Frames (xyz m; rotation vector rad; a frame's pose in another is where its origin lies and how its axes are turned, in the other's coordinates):
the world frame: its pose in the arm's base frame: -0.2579 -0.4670 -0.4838 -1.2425 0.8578 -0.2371
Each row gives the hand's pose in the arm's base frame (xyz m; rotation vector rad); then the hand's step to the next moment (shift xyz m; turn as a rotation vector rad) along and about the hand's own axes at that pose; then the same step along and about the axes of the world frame.
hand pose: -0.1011 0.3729 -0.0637 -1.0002 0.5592 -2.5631
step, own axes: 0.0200 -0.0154 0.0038 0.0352 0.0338 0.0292
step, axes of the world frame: -0.0208 -0.0138 -0.0053 0.0209 -0.0394 -0.0352
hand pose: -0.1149 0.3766 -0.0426 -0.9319 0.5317 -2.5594
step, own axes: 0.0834 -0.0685 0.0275 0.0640 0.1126 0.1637
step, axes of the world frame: -0.0883 -0.0646 -0.0205 0.1114 -0.1684 -0.0529
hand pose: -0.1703 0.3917 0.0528 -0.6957 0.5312 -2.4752
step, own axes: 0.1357 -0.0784 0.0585 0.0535 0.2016 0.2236
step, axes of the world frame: -0.1073 -0.1030 -0.0766 0.2077 -0.2164 -0.0593
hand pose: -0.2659 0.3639 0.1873 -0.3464 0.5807 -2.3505
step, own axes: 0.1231 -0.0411 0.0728 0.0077 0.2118 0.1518
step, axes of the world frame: -0.0520 -0.0875 -0.1085 0.2189 -0.1397 -0.0226
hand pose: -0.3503 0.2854 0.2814 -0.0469 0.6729 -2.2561
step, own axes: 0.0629 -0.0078 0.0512 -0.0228 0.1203 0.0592
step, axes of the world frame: -0.0050 -0.0440 -0.0684 0.1229 -0.0556 0.0173
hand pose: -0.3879 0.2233 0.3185 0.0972 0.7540 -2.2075
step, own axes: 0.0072 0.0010 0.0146 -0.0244 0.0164 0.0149
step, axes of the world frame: 0.0025 -0.0124 -0.0103 0.0160 -0.0192 0.0214
